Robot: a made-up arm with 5 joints.
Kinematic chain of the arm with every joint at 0, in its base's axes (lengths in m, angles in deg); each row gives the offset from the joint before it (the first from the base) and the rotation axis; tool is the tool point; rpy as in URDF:
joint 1: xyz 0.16 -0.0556 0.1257 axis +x
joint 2: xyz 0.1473 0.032 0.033 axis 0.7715 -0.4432 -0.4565
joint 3: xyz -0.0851 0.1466 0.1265 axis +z
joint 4: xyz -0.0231 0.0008 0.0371 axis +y
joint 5: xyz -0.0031 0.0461 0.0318 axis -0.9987 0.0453 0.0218
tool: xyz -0.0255 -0.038 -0.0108 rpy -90 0 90
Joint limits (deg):
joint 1: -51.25..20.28
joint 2: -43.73..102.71
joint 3: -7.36..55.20
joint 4: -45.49..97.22
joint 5: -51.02..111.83
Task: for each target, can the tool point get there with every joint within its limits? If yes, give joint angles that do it. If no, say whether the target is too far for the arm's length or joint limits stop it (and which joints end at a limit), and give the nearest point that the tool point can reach.
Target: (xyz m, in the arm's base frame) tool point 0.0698 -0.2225 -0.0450
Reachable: no: joint limits stop it (at a limit: joint 1, joint 2, joint 3) | nearest point 0.0682 -0.0724 0.2761 | short by 0.354 m
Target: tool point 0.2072 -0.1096 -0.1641
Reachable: no: joint limits stop it (at a limit: joint 1, joint 2, joint 4, joint 5) | nearest point 0.2325 0.1948 -0.0398 | short by 0.330 m
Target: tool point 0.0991 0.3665 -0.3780
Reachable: no: too far | nearest point 0.1905 0.2203 -0.0355 | short by 0.383 m
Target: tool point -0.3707 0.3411 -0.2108
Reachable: no: too far | nearest point 0.1107 0.2364 0.0095 | short by 0.540 m
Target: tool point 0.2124 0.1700 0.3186
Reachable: yes | joints 3.58 -31.86 6.07 68.72 11.88
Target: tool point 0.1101 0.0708 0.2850
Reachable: yes | joints -18.19 65.48 40.97 -33.57 28.99
